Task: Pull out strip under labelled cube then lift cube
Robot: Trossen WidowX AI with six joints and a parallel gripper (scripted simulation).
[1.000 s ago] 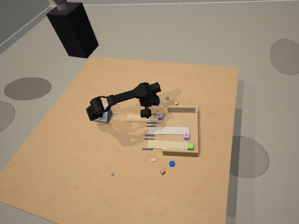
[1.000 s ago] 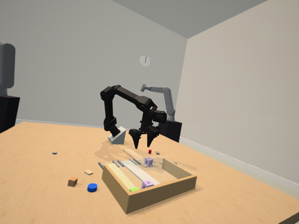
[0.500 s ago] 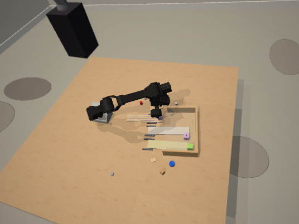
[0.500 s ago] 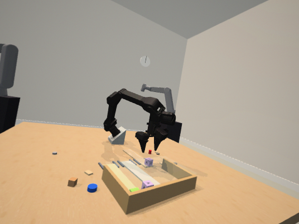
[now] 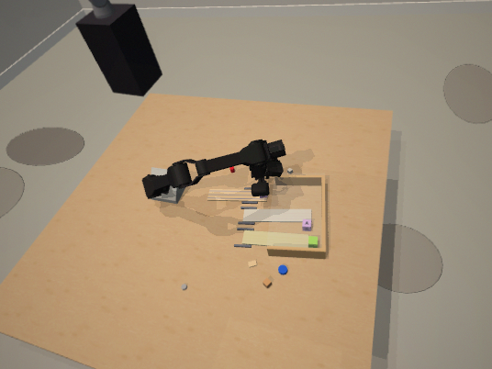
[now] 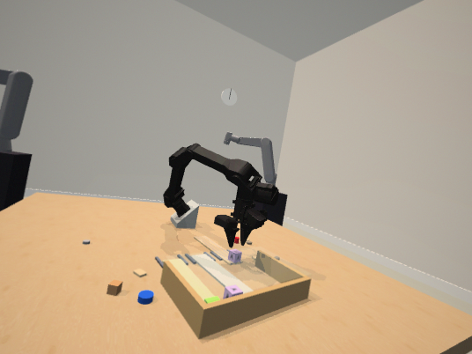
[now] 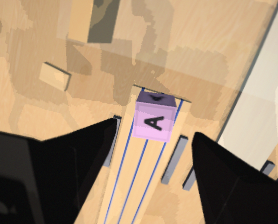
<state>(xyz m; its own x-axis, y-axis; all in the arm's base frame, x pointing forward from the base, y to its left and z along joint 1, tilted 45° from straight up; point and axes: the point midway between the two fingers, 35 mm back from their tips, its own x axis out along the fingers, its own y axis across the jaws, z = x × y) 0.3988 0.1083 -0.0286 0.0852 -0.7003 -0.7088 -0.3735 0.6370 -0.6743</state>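
The blue-lined strip is 11 cm behind my gripper tip, 5 cm below it and 3 cm to the right of it. The rest, counted from my gripper tip: red piece (18 cm behind, 9 cm to the left, 4 cm below); then blue disc (28 cm to the right, 17 cm ahead, 5 cm below); then white piece (14 cm to the left, 6 cm ahead, 4 cm below).
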